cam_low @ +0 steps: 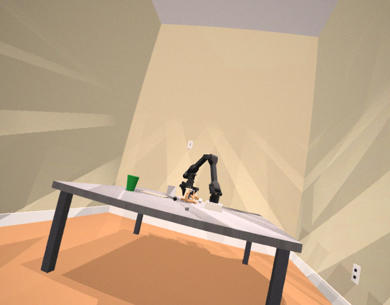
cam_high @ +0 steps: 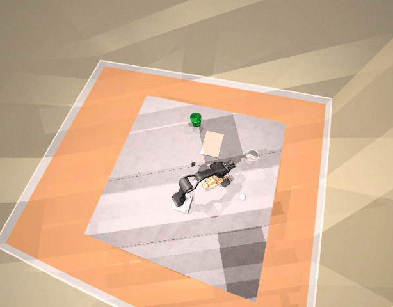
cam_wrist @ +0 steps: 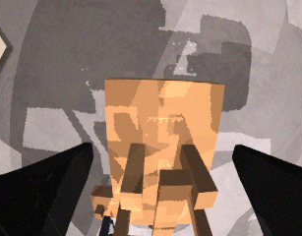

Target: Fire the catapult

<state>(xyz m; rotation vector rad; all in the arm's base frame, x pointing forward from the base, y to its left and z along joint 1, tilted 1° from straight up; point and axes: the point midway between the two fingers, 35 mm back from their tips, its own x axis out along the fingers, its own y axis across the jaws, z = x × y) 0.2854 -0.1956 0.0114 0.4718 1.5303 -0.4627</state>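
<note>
Now: gripper tip 23 cm to the right of the dark ball, 2 cm short of it and 2 cm above it. Also, from my gripper tip: wooden catapult 5 cm to the left, 5 cm behind, 1 cm above; white ball 21 cm to the right, 7 cm behind, 2 cm below; white mug 23 cm ahead, 16 cm to the right, 1 cm below.
</note>
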